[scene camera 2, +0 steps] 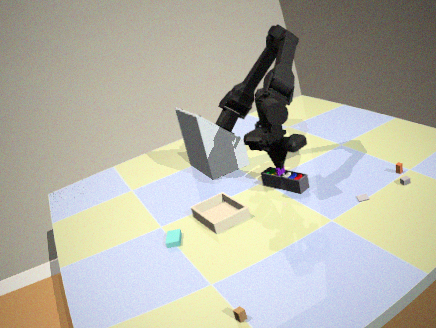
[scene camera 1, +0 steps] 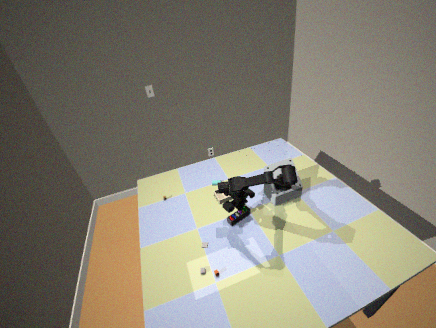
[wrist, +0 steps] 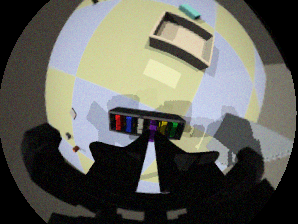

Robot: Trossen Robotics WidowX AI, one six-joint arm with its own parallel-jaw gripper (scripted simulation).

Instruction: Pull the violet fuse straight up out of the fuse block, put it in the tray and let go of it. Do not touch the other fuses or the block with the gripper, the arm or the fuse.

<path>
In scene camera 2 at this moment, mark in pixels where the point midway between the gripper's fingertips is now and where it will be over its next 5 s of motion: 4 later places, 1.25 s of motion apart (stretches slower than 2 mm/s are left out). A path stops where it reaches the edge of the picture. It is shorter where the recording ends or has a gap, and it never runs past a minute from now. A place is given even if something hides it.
My gripper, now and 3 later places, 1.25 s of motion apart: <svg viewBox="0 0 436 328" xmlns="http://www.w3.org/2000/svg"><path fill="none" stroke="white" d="M279 168L278 162L253 166L213 189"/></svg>
</path>
